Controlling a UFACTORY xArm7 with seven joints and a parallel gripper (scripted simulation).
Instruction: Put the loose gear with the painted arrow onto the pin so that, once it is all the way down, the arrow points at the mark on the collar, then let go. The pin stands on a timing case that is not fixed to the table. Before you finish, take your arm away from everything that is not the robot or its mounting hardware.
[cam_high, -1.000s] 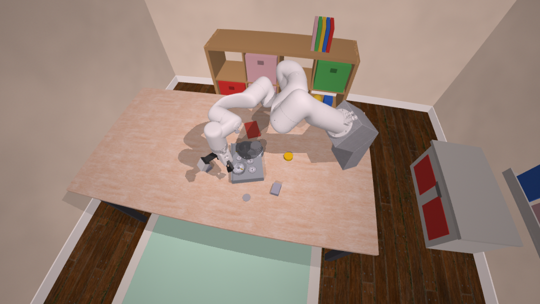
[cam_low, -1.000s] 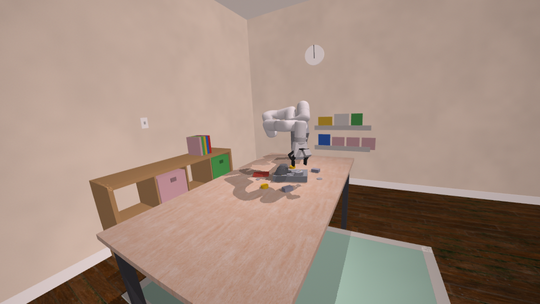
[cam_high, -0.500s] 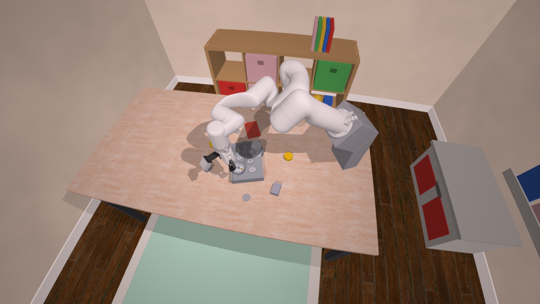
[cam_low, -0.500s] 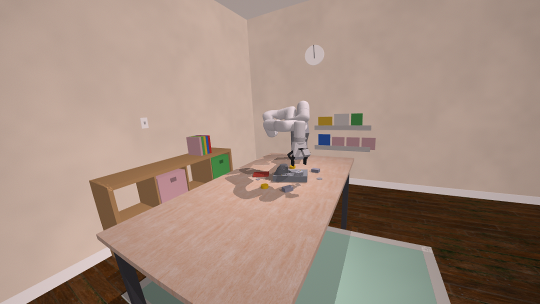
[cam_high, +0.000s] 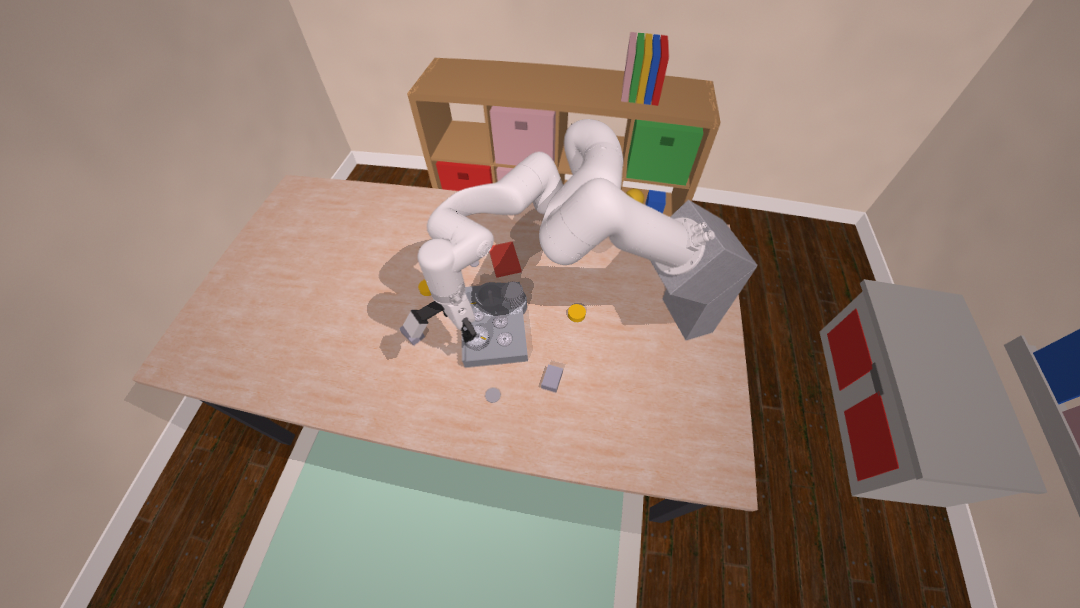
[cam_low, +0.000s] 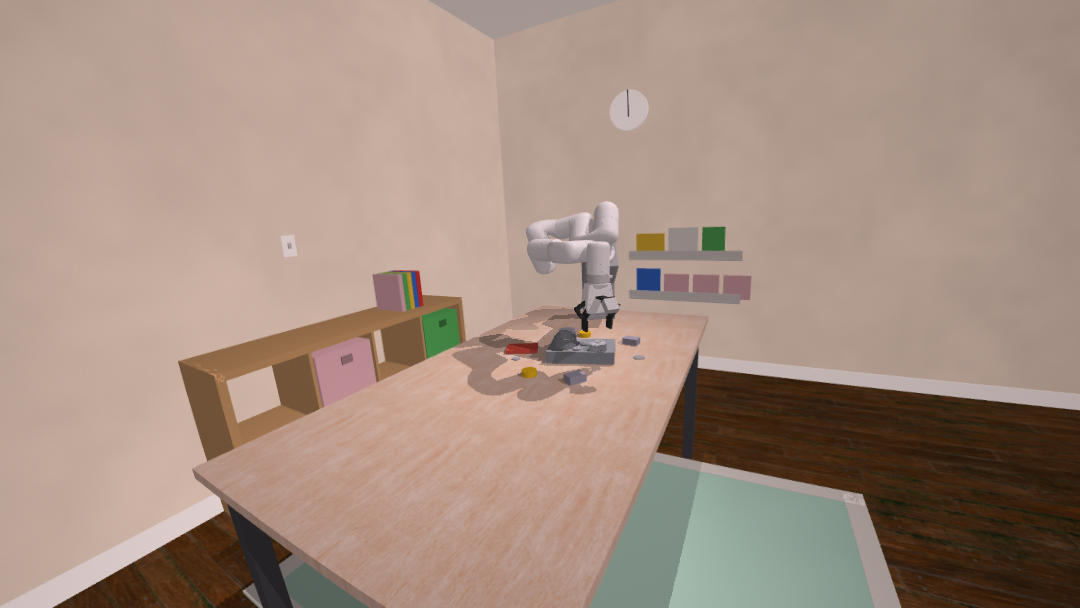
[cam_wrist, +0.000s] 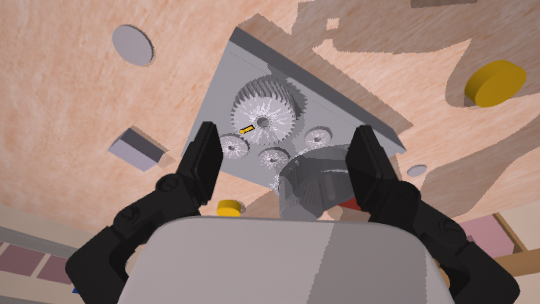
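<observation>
My gripper is now 30 mm past the grey gear, 20 mm to the left of it and 80 mm above it. From my hand the other things lie so: yellow disc 250 mm behind, 200 mm to the right, 120 mm below; then red block 20 mm ahead, 320 mm to the right, 120 mm below.
</observation>
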